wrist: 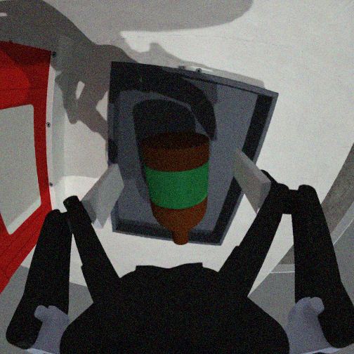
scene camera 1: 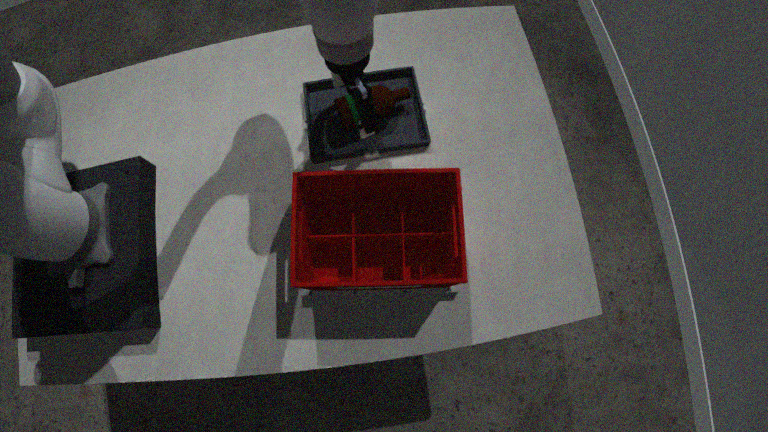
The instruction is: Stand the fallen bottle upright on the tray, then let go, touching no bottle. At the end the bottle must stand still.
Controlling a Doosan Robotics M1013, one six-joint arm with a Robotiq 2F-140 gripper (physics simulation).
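Places are measured from the arm's base along level axes (x ahead, y left, z up), in centimetres.
Pixels of known places: gripper, between the fingertips: (scene camera 1: 353,108); arm's base, origin of its link: (scene camera 1: 79,230).
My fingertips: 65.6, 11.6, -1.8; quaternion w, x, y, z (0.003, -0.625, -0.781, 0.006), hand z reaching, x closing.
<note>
For each thing: its middle in the pictures, then the offset to it from my fingertips, as dx, dy, dz. "spot": a spot on its surface instead. Level surfaces: height alone.
- brown bottle with a green band, middle of its body: (scene camera 1: 374,103) +4.6, +0.7, -1.0
- dark grey tray, a spot on its surface: (scene camera 1: 405,130) spot: +10.0, -5.3, -4.7
- red crate with compartments, middle of its body: (scene camera 1: 378,235) -1.1, -27.6, +3.5
- white table top, height of its surface: dz -5.2
The brown bottle with a green band (scene camera 1: 382,99) (wrist: 176,187) lies on its side in the dark grey tray (scene camera 1: 405,130) (wrist: 226,120). In the wrist view its flat base is toward the top and its neck points down, over the tray's near rim. In the scene view the neck points right. My gripper (scene camera 1: 365,113) (wrist: 175,168) is open and empty. It is above the tray, with one fingertip on either side of the bottle's body in the wrist view and gaps to both sides. In the scene view the gripper hides part of the bottle. The exact height is hard to tell.
A red crate with compartments (scene camera 1: 375,171) (wrist: 42,130) stands close beside the tray, in front of it in the scene view and at left in the wrist view. A black block (scene camera 1: 131,214) under the robot's base stands at the left of the white table top (scene camera 1: 515,214).
</note>
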